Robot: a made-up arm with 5 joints. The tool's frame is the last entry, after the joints. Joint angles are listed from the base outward. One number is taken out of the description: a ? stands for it. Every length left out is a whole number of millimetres.
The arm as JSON. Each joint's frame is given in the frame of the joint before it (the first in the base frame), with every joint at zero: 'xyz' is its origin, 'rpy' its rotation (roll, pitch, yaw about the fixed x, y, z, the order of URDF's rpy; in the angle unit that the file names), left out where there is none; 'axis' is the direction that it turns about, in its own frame. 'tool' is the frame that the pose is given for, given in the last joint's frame.
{
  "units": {
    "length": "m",
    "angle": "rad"
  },
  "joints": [
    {
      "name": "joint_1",
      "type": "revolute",
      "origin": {
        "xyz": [
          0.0,
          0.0,
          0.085
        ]
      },
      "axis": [
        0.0,
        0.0,
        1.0
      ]
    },
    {
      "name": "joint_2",
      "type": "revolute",
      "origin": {
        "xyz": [
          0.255,
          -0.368,
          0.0
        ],
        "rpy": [
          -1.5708,
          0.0,
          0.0
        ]
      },
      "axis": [
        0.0,
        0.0,
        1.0
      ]
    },
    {
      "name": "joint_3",
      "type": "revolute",
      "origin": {
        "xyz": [
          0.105,
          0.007,
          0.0
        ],
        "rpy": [
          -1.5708,
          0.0,
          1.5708
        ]
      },
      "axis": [
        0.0,
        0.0,
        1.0
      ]
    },
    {
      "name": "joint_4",
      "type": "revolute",
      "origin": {
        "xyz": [
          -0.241,
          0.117,
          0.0
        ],
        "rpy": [
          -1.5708,
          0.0,
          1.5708
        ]
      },
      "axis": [
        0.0,
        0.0,
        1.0
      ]
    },
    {
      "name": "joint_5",
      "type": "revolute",
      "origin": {
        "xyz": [
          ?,
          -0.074,
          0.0
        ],
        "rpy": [
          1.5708,
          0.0,
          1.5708
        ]
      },
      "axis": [
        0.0,
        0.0,
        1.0
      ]
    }
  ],
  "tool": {
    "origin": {
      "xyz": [
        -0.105,
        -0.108,
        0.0
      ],
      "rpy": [
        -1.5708,
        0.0,
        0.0
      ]
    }
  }
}
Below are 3 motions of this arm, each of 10 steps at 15 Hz.
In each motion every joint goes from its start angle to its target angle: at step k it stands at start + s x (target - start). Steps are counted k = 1, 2, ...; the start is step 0. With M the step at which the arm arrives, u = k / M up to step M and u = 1 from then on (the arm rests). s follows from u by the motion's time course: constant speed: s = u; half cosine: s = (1 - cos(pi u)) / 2; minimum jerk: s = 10 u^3 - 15 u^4 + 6 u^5.
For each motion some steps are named. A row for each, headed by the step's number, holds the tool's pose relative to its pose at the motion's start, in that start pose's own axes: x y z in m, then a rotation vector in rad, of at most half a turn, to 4 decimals.
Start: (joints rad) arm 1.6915 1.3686 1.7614 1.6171 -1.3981
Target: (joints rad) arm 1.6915 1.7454 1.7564 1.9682 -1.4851
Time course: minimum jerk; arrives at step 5
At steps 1, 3, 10:
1: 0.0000 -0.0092 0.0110 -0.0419 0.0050 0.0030
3: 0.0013 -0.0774 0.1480 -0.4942 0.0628 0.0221
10: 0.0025 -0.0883 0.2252 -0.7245 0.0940 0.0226

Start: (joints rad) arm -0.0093 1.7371 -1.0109 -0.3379 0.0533
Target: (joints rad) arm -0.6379 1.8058 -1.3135 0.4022 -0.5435
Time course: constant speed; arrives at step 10
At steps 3, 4, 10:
3: 0.0773 -0.1381 -0.0693 0.2537 0.2777 0.2290
4: 0.1036 -0.1796 -0.1028 0.3347 0.3563 0.3143
10: 0.2497 -0.3414 -0.3931 0.7649 0.6443 0.8995

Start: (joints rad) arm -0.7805 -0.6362 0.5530 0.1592 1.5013
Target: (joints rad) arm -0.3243 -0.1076 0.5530 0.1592 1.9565
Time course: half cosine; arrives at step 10
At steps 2, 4, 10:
2: -0.0064 0.0163 -0.0408 0.0582 -0.0235 -0.0258
4: -0.0182 0.0711 -0.1442 0.2097 -0.0864 -0.0960
10: -0.0098 0.2890 -0.3692 0.5999 -0.2513 -0.2983

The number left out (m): 0.194
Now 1 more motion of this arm.
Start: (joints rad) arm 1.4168 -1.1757 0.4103 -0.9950 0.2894
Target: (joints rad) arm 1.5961 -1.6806 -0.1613 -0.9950 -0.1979
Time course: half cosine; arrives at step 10
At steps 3, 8, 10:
3: -0.0264 -0.0044 -0.0233 0.1583 0.1725 -0.0635
8: -0.1095 -0.0037 -0.1072 0.7624 0.7285 -0.0965
10: -0.1201 -0.0019 -0.1203 0.8505 0.7975 -0.0777

